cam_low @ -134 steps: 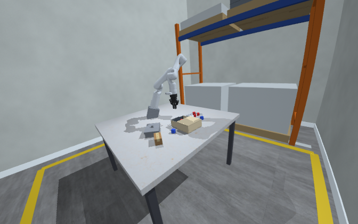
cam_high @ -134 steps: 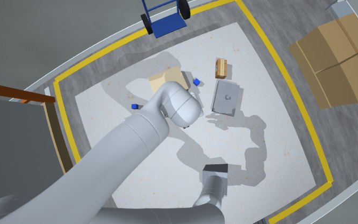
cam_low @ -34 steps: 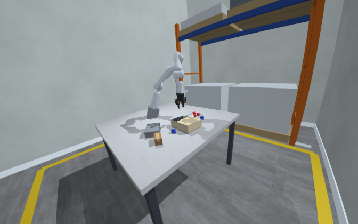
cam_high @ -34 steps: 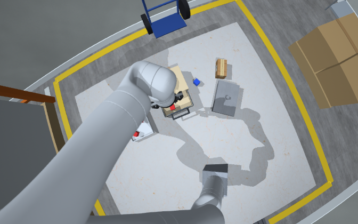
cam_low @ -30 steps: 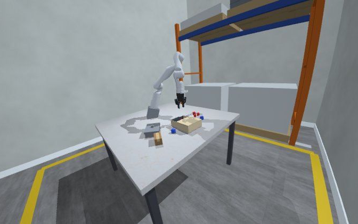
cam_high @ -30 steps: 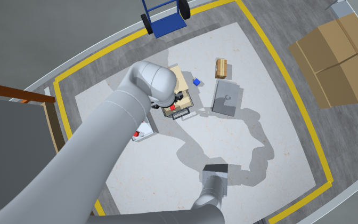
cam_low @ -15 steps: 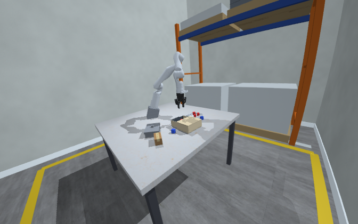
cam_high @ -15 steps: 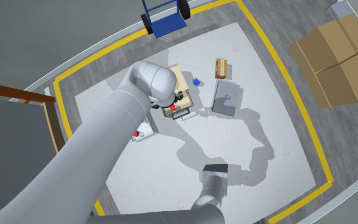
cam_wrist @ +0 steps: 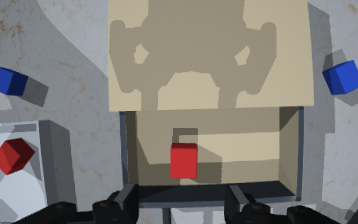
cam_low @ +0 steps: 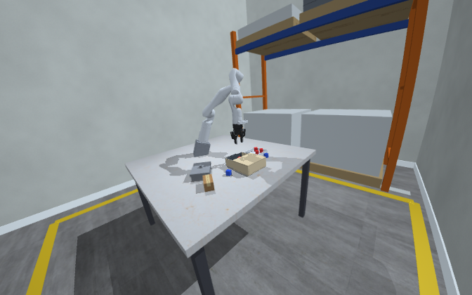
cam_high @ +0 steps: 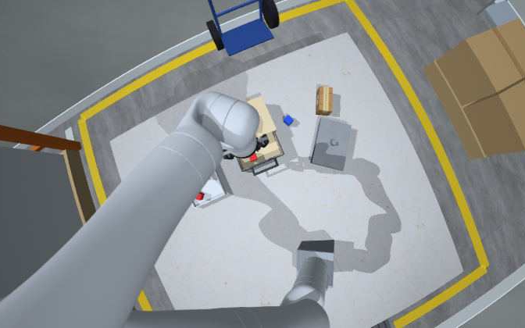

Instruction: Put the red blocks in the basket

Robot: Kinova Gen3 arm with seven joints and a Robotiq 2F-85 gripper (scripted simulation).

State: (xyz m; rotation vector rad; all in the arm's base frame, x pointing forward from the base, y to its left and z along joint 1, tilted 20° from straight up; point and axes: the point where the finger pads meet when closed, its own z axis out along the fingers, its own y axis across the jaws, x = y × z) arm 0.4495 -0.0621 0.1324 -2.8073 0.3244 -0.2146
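Now: hand 15 cm above the drawer, 3 cm to the left of it and 1 cm short of it. Also, from my hand: basket 24 cm to the left, 17 cm below, 1 cm ahead; light wooden cabinet 14 cm below, 7 cm ahead, 4 cm to the right; lid 30 cm to the right, 13 cm below, 12 cm behind.
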